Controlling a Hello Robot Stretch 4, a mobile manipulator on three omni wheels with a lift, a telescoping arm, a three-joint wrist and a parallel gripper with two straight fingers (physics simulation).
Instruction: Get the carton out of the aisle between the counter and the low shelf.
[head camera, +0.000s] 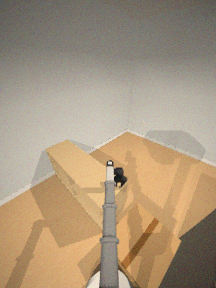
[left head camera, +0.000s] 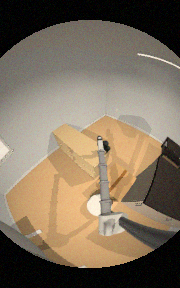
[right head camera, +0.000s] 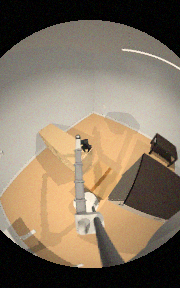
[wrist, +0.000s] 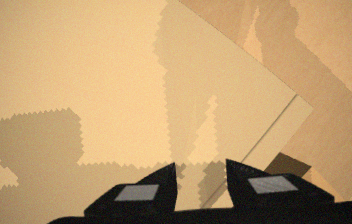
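Seen in the pictures: gripper, between the fingertips: (head camera: 118, 186) (left head camera: 104, 152) (right head camera: 86, 151) (wrist: 201, 175); robot's base, origin of its link: (left head camera: 98, 204) (right head camera: 86, 202).
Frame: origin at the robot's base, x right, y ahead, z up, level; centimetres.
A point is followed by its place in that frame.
Note:
The carton (head camera: 142, 239) @(x 27.5, y 35.6, z 38.0 cm) (left head camera: 118, 181) @(x 29.0, y 33.1, z 37.9 cm) (right head camera: 102, 178) @(x 29.2, y 35.1, z 37.9 cm) is an orange-brown box with a darker strip across its top. It stands on the floor between the low shelf and the counter, partly hidden by the arm. The low shelf (head camera: 77, 162) @(x -40.4, y 106.1, z 58.4 cm) (left head camera: 75, 137) @(x -37.5, y 108.2, z 58.3 cm) (right head camera: 57, 139) @(x -39.9, y 102.2, z 58.3 cm) is a long pale wooden block at the left; its top (wrist: 100, 65) @(x 0.9, y 82.7, z 58.3 cm) fills much of the wrist view. The dark-topped counter (left head camera: 165, 180) @(x 67.6, y 10.4, z 88.3 cm) (right head camera: 155, 190) @(x 70.3, y -2.9, z 88.3 cm) is at the right, its grey side showing in the head view. My gripper (head camera: 120, 185) @(x 8.9, y 73.2, z 58.3 cm) (left head camera: 106, 150) @(x 8.9, y 73.2, z 58.3 cm) (right head camera: 87, 149) @(x 8.9, y 73.2, z 58.3 cm) (wrist: 201, 175) @(x 8.9, y 73.2, z 58.3 cm) is open and empty, above the shelf's near end.
A small dark table (left head camera: 171, 149) @(x 196.9, y 74.5, z 42.3 cm) (right head camera: 163, 149) @(x 203.8, y 63.5, z 39.2 cm) stands beyond the counter, near the right wall. Grey walls meet in a corner behind the shelf. My arm (head camera: 109, 220) @(x -0.1, y 30.9, z 91.9 cm) (left head camera: 104, 180) @(x 0.3, y 23.7, z 93.2 cm) (right head camera: 79, 180) @(x 1.0, y 23.1, z 93.1 cm) reaches forward past the carton's left side. Its shadows lie across the floor and shelf.

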